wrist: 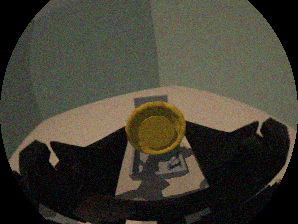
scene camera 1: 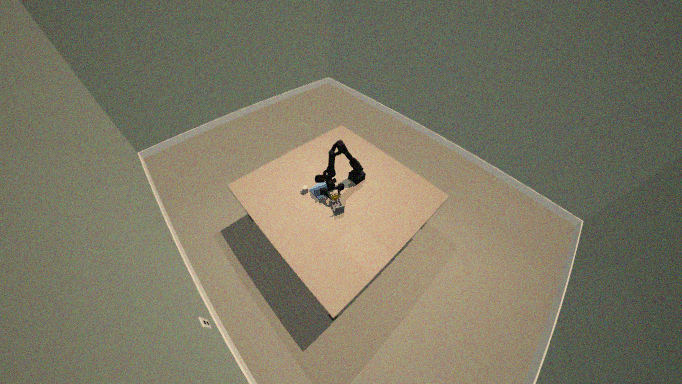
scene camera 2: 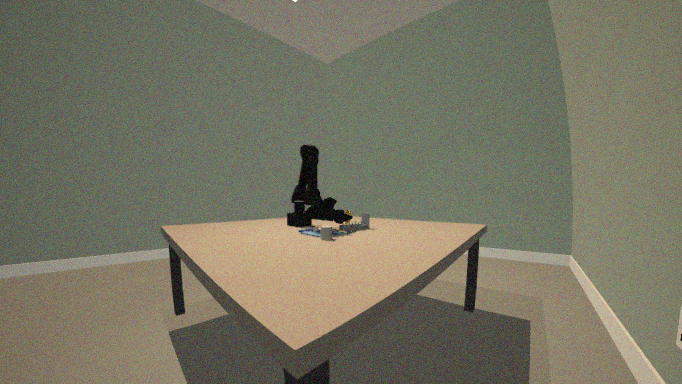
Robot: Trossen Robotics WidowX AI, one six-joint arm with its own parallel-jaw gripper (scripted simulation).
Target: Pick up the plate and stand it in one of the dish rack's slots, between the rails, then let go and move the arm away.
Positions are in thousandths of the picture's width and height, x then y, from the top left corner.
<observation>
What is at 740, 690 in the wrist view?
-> My gripper.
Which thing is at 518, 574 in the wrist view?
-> A yellow plate.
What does my gripper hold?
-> A yellow plate.
</observation>
